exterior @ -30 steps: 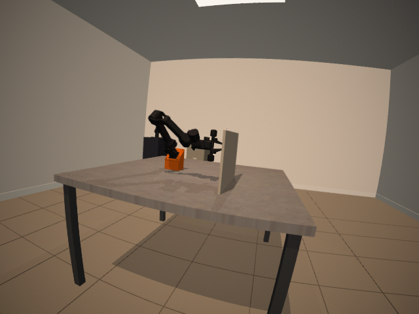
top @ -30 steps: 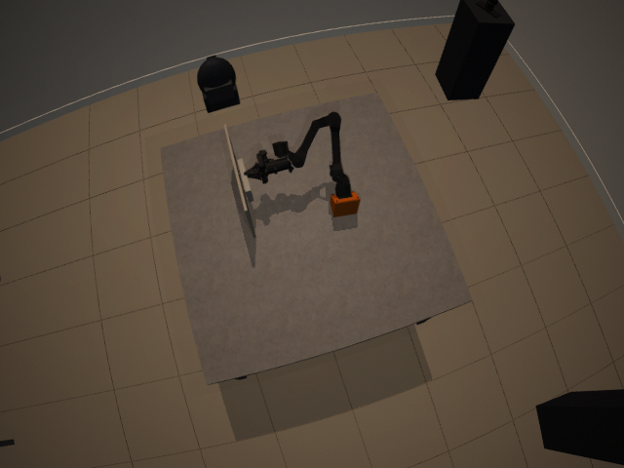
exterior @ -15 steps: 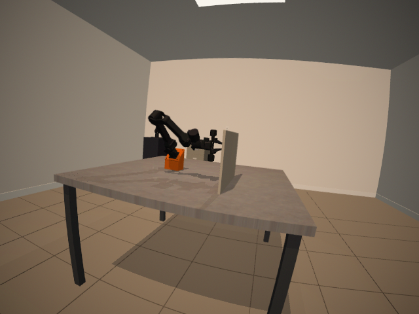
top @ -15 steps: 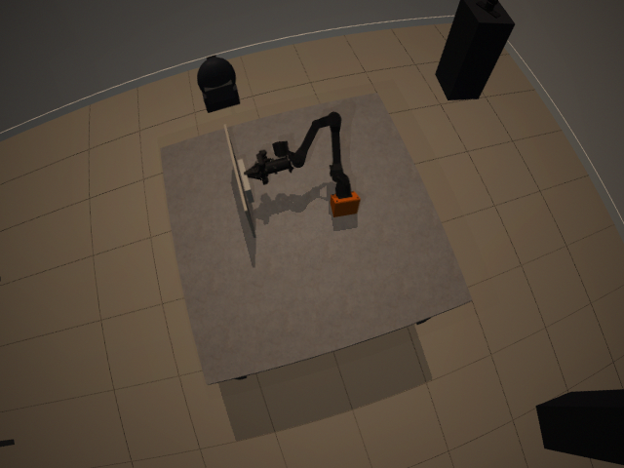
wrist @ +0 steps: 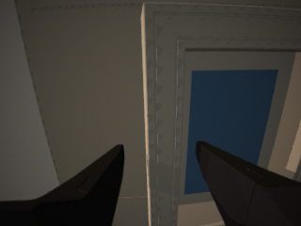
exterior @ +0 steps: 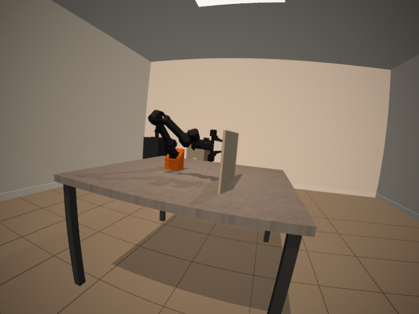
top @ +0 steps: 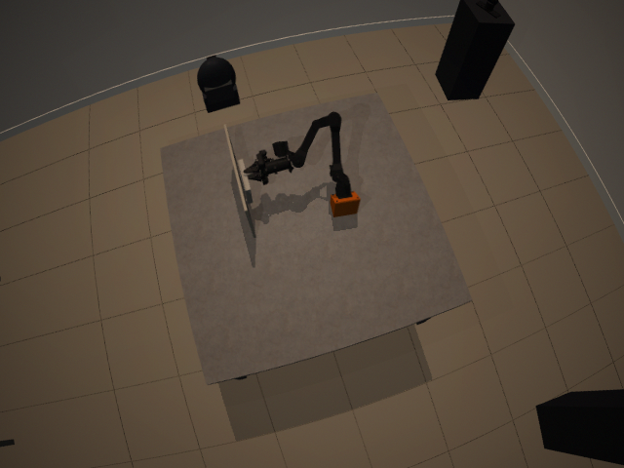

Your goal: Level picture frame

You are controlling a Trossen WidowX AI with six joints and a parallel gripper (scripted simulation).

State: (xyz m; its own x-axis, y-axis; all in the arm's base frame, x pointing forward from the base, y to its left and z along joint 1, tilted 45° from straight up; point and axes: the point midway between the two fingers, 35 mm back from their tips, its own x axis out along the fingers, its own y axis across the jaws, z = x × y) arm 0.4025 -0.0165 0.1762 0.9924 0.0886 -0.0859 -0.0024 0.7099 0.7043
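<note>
The picture frame lies 10 mm ahead of my gripper tip and 50 mm below it. From my gripper tip the other things lie so: wall panel 20 mm ahead, 10 mm to the right, 60 mm below.
</note>
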